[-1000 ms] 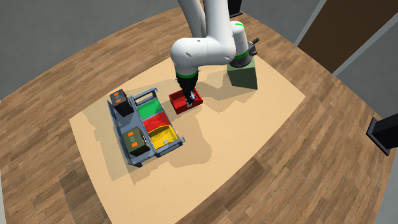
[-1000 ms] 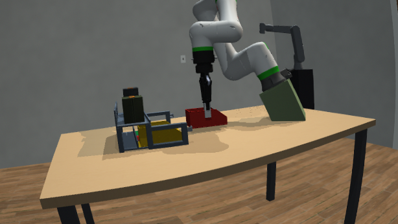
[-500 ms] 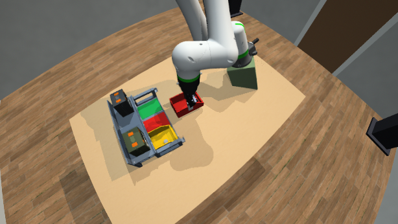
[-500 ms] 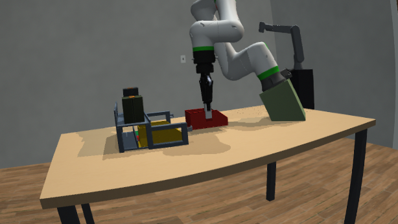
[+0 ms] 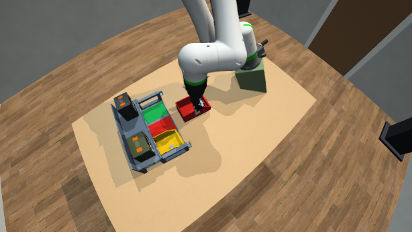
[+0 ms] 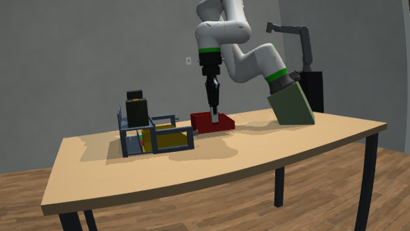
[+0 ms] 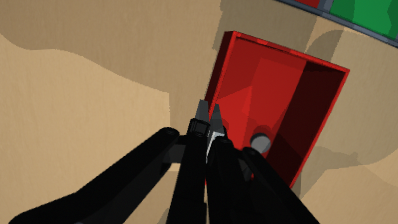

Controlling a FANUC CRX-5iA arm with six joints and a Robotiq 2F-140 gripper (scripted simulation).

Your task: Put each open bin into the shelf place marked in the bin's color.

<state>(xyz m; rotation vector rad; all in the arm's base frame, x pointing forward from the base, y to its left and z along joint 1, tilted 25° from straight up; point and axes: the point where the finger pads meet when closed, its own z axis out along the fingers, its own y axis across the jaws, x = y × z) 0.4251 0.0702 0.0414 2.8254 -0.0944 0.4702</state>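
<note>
Right now my hand is 1 cm past the red bin, 5 cm to the left of it and 4 cm above it. Round my hand: yellow bin 23 cm ahead, 4 cm to the left, 6 cm below.
</note>
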